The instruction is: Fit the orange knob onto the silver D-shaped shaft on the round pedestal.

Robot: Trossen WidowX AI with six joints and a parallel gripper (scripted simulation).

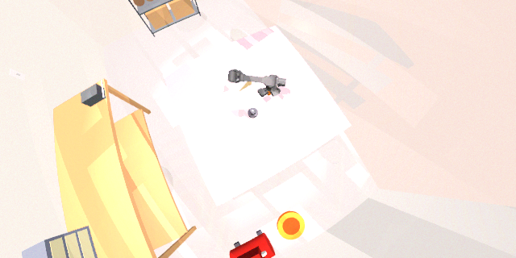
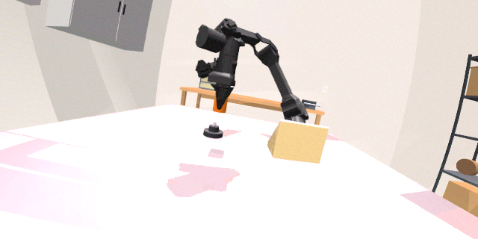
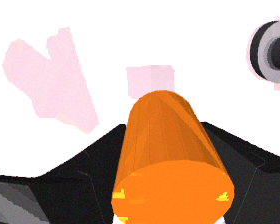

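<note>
The dark round pedestal lies 2 cm ahead of my gripper tip, 17 cm to the right of it and 11 cm below it. The rest, counted from my gripper tip: orange knob (3 cm above).
</note>
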